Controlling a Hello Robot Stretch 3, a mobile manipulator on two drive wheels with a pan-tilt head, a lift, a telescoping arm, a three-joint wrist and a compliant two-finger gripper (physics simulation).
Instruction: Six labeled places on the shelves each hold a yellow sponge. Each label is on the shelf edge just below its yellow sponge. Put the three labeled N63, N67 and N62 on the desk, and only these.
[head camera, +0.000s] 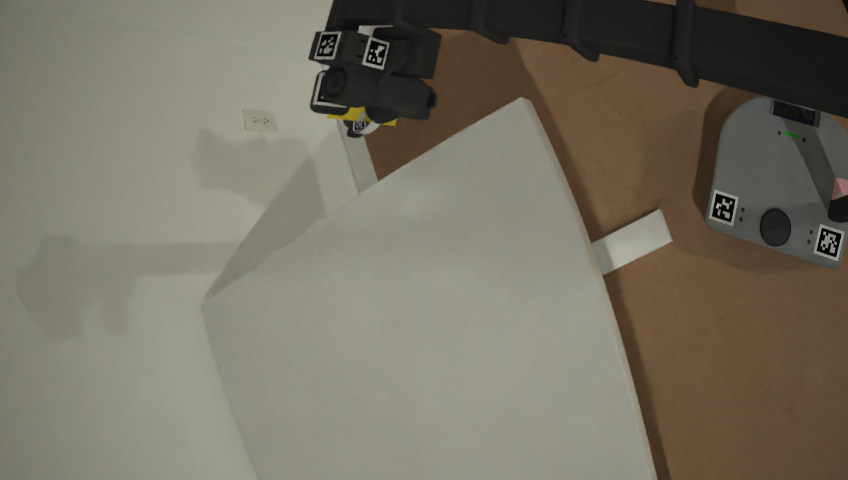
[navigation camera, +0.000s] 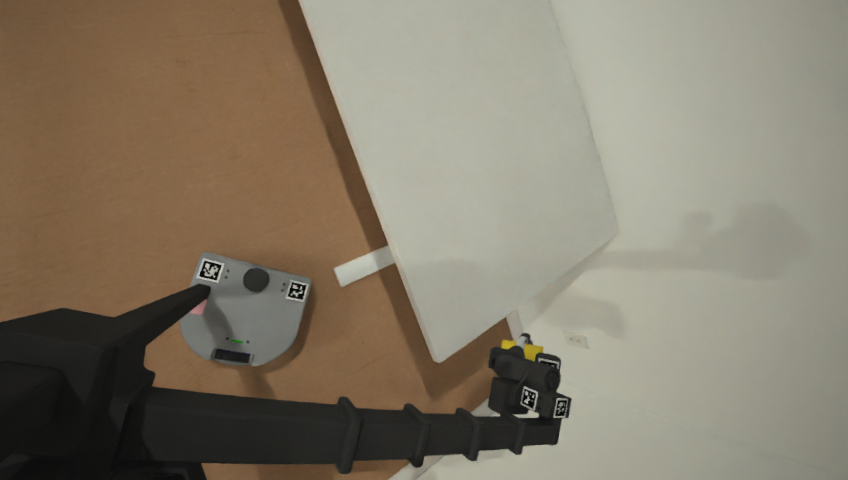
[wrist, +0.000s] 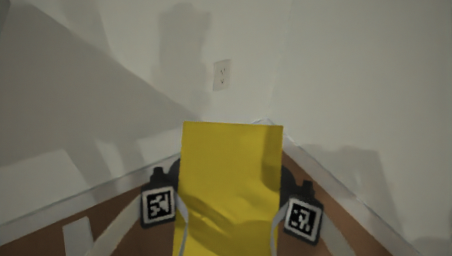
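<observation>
A yellow sponge is held between the two fingertips of my gripper, which is shut on it. In the wrist view the sponge stands out in front of the fingers. The desk is the wide pale surface in the head and navigation views. The gripper and sponge are off the desk, beyond its short end near the wall. Their height relative to the desk top is hard to tell. The shelves, labels and other sponges do not show; the held sponge's label cannot be read.
A wall with an outlet rises beside the desk. Room walls meet in a corner in the wrist view. The desk's white foot sticks out over the brown floor near my grey base. My extended arm passes beyond the desk's end.
</observation>
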